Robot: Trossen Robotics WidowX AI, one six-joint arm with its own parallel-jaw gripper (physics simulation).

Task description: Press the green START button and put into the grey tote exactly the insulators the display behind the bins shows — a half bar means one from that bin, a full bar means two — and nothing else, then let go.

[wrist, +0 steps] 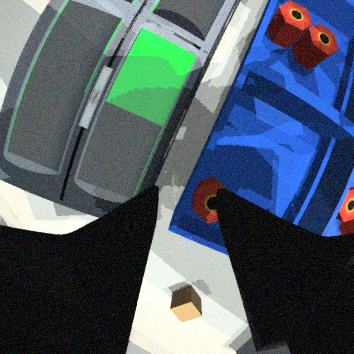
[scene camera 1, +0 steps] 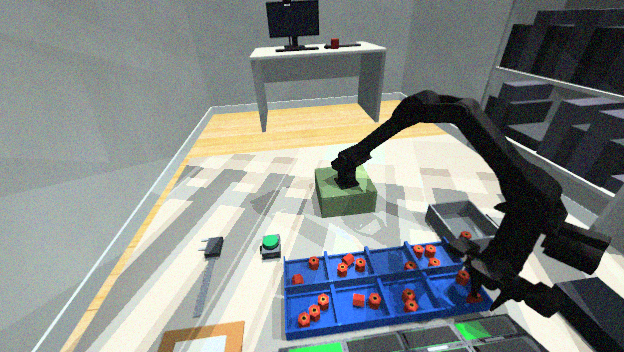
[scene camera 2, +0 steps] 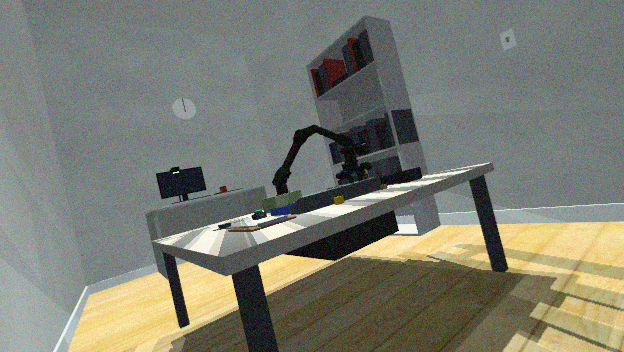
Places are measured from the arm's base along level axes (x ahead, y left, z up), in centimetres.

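Where they show: gripper, between the fingertips: (wrist: 187, 194) (scene camera 1: 482, 303); arm's base, origin of its link: (scene camera 1: 346, 182) (scene camera 2: 283, 194).
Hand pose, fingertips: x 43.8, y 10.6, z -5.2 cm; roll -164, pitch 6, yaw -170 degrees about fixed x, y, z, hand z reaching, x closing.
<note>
Each offset is from my fingertips to the centre of the thing. "*": to the spot under its first point.
My gripper (scene camera 1: 484, 300) (wrist: 187, 194) is partly open with nothing between its fingers. It is low over the front right compartment of the blue bins (scene camera 1: 390, 261) (wrist: 297, 145). One orange-red insulator @[dx -1.6, dy +0.2, dz -1.4 cm] (scene camera 1: 473, 298) (wrist: 204, 200) stands in that compartment's corner, partly behind the right finger in the wrist view. Another insulator @[dx -6.7, dy +2.0, dz -1.4 cm] (scene camera 1: 462, 277) stands farther back in that compartment. The grey tote @[dx -19.4, dy +14.2, dz -0.5 cm] (scene camera 1: 454, 217) stands behind the bins and holds an insulator @[dx -16.1, dy +12.4, dz -1.4 cm] (scene camera 1: 466, 235); the arm hides part of it. The display (scene camera 1: 375, 344) (wrist: 37, 110) shows a green half bar @[dx +4.3, dy -3.9, dz -0.8 cm] (wrist: 150, 75). The green START button @[dx -32.2, dy -38.5, dz -1.2 cm] (scene camera 1: 270, 242) stands left of the bins.
Several insulators stand or lie in the other compartments. A green block (scene camera 1: 345, 202) (scene camera 2: 282, 200) is under the arm's base. A small wooden cube @[dx -2.4, dy +10.5, dz -2.2 cm] (wrist: 186, 303) lies near the bins. A dark caliper-like tool @[* dx -36.9, dy -53.9, dz -1.3 cm] (scene camera 1: 213, 247) and an orange-brown frame @[* dx -12.0, dy -49.6, dz -2.6 cm] (scene camera 1: 236, 336) lie at the left.
</note>
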